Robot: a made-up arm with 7 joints. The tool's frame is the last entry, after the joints.
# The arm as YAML. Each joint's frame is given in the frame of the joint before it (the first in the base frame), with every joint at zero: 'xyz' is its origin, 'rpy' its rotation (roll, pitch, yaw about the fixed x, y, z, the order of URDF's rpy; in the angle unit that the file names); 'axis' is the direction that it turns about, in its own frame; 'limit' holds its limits. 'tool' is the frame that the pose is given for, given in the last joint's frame.
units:
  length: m
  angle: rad
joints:
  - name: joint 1
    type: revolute
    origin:
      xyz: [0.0, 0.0, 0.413]
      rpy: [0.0, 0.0, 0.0]
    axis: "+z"
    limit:
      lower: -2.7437
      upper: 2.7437
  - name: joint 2
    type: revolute
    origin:
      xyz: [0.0, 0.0, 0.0]
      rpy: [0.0, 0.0, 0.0]
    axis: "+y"
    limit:
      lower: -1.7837
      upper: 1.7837
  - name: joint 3
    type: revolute
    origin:
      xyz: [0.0, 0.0, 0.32]
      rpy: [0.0, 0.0, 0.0]
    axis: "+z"
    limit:
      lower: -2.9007
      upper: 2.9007
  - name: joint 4
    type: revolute
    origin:
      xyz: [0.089, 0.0, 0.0]
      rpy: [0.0, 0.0, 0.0]
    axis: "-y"
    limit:
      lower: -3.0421
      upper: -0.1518
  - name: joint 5
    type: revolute
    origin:
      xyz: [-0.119, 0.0, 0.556]
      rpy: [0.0, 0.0, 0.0]
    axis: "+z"
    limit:
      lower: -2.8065
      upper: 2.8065
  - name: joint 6
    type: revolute
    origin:
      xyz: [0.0, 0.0, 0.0]
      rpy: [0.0, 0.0, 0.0]
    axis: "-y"
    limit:
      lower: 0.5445
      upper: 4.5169
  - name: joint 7
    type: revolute
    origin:
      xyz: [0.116, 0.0, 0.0]
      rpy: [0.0, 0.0, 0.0]
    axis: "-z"
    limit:
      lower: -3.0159
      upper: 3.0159
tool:
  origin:
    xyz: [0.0, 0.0, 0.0]
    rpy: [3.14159, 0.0, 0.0]
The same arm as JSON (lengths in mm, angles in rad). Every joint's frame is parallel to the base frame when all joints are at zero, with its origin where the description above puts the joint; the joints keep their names.
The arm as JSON. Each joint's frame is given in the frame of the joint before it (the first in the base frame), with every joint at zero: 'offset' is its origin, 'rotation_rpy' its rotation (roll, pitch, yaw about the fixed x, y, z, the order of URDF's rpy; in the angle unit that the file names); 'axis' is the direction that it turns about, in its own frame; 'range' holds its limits. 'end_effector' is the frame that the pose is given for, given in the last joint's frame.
{
  "length_unit": "mm",
  "angle_unit": "rad",
  "chain": [
    {
      "id": "joint 1",
      "offset": [
        0.0,
        0.0,
        413.0
      ],
      "rotation_rpy": [
        0.0,
        0.0,
        0.0
      ],
      "axis": [
        0.0,
        0.0,
        1.0
      ],
      "range": [
        -2.7437,
        2.7437
      ]
    },
    {
      "id": "joint 2",
      "offset": [
        0.0,
        0.0,
        0.0
      ],
      "rotation_rpy": [
        0.0,
        0.0,
        0.0
      ],
      "axis": [
        0.0,
        1.0,
        0.0
      ],
      "range": [
        -1.7837,
        1.7837
      ]
    },
    {
      "id": "joint 3",
      "offset": [
        0.0,
        0.0,
        320.0
      ],
      "rotation_rpy": [
        0.0,
        0.0,
        0.0
      ],
      "axis": [
        0.0,
        0.0,
        1.0
      ],
      "range": [
        -2.9007,
        2.9007
      ]
    },
    {
      "id": "joint 4",
      "offset": [
        89.0,
        0.0,
        0.0
      ],
      "rotation_rpy": [
        0.0,
        0.0,
        0.0
      ],
      "axis": [
        0.0,
        -1.0,
        0.0
      ],
      "range": [
        -3.0421,
        -0.1518
      ]
    },
    {
      "id": "joint 5",
      "offset": [
        -119.0,
        0.0,
        556.0
      ],
      "rotation_rpy": [
        0.0,
        0.0,
        0.0
      ],
      "axis": [
        0.0,
        0.0,
        1.0
      ],
      "range": [
        -2.8065,
        2.8065
      ]
    },
    {
      "id": "joint 6",
      "offset": [
        0.0,
        0.0,
        0.0
      ],
      "rotation_rpy": [
        0.0,
        0.0,
        0.0
      ],
      "axis": [
        0.0,
        -1.0,
        0.0
      ],
      "range": [
        0.5445,
        4.5169
      ]
    },
    {
      "id": "joint 7",
      "offset": [
        116.0,
        0.0,
        0.0
      ],
      "rotation_rpy": [
        0.0,
        0.0,
        0.0
      ],
      "axis": [
        0.0,
        0.0,
        -1.0
      ],
      "range": [
        -3.0159,
        3.0159
      ]
    }
  ],
  "end_effector": {
    "offset": [
      0.0,
      0.0,
      0.0
    ],
    "rotation_rpy": [
      3.1416,
      0.0,
      0.0
    ]
  }
}

